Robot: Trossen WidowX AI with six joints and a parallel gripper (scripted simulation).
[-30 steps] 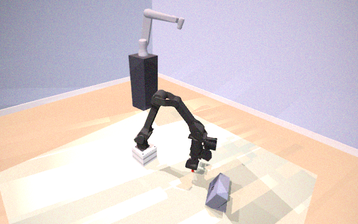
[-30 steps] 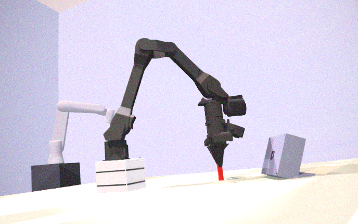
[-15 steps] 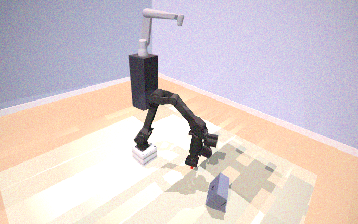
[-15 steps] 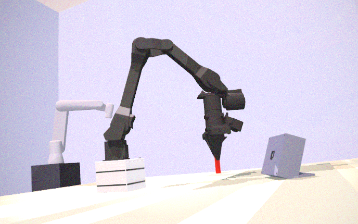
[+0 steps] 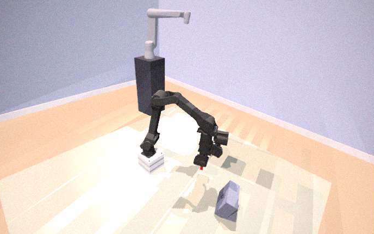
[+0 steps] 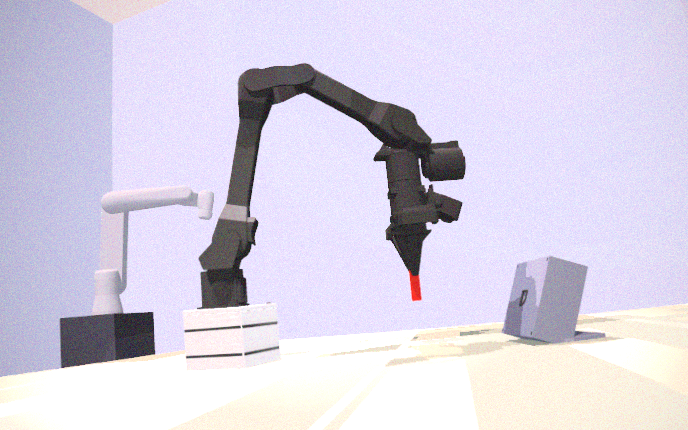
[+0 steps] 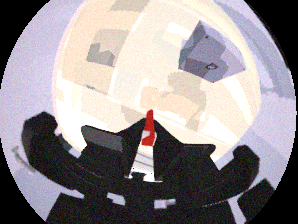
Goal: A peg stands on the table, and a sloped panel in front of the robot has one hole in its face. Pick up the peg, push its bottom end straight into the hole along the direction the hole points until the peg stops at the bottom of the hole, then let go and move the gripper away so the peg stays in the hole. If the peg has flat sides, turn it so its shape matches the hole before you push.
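The grey sloped panel lies 190 mm ahead of my gripper tip, 80 mm to the right of it and 60 mm below it. The rest, counted from my gripper tip: red peg (20 mm above).
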